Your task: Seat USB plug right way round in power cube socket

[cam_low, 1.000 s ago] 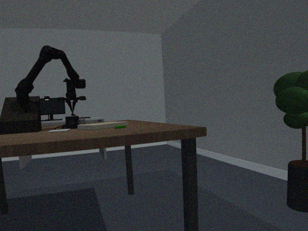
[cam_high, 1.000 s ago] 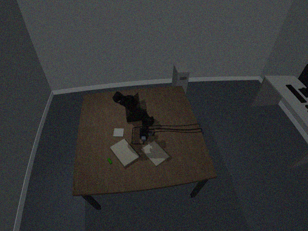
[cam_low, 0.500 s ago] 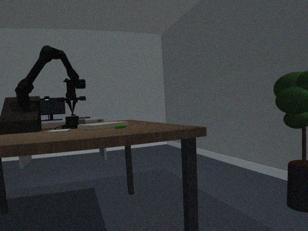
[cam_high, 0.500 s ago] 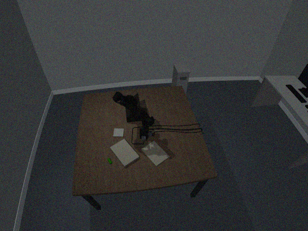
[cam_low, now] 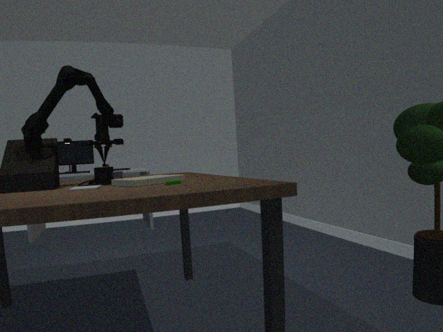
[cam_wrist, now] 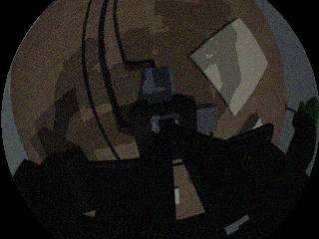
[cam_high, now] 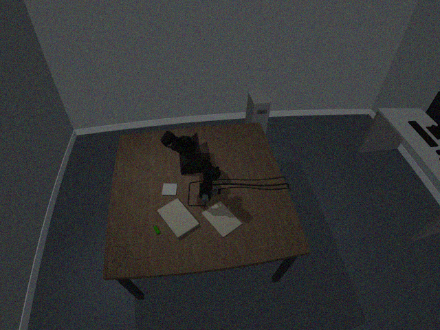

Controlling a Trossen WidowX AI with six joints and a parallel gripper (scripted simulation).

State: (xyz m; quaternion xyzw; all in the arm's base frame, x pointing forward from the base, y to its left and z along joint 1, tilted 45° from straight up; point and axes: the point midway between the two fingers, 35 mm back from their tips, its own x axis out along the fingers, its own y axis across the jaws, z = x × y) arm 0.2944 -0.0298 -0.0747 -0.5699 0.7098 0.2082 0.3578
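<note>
My gripper tip is now 2 cm above the USB plug. Round my gripper tip: white card: 26 cm to the right, 11 cm behind, 10 cm below; green block: 40 cm to the right, 20 cm ahead, 10 cm below.
</note>
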